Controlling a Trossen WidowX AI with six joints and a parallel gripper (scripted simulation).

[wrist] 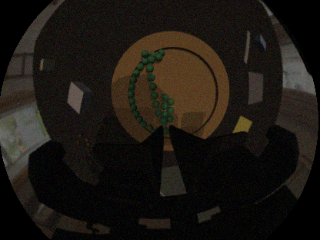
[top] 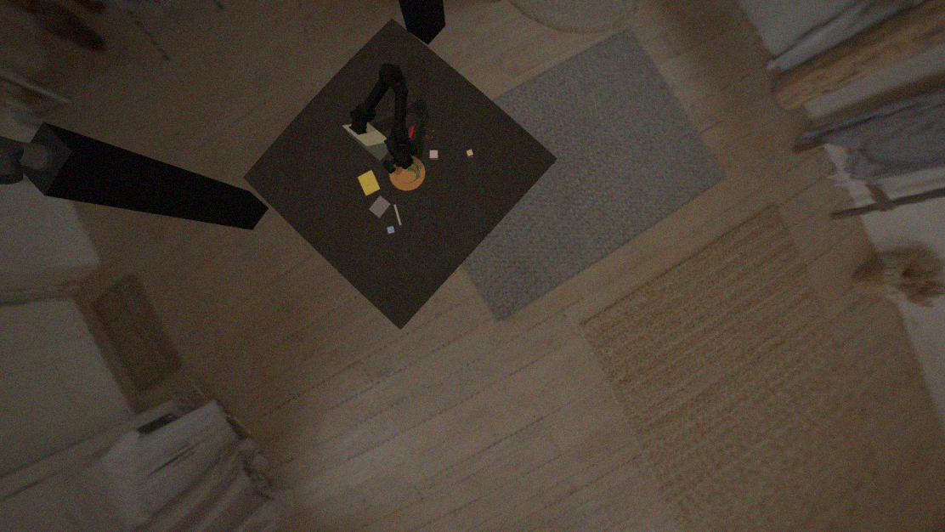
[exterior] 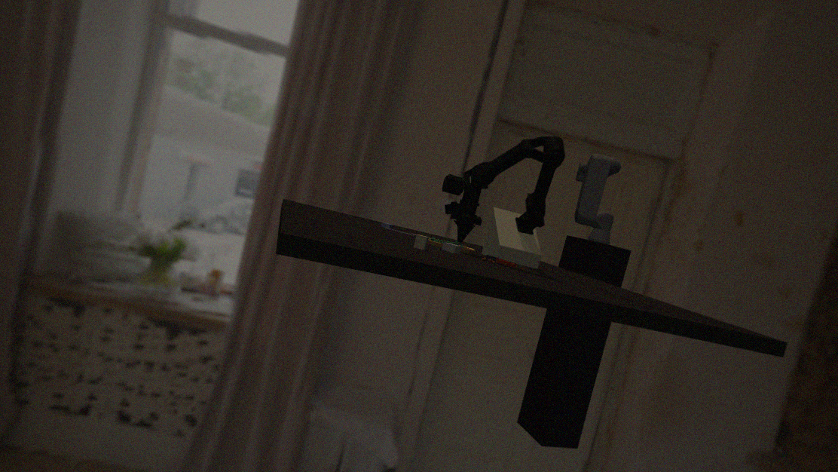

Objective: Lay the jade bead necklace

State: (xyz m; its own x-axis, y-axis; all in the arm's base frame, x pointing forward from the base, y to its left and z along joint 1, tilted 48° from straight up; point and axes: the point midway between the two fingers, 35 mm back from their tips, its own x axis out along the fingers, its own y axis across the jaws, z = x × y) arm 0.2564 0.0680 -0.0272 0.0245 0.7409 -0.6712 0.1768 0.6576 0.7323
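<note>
Right now the round bead board is 4 cm ahead of my gripper tip, 3 cm to the right of it and 2 cm below it. From my gripper tip the other things lie so: yellow square (20 cm to the right, 10 cm behind, 3 cm below); then grey-white block (14 cm to the left, 9 cm ahead, 2 cm below); then red item (15 cm to the left, 9 cm behind, 2 cm below).
</note>
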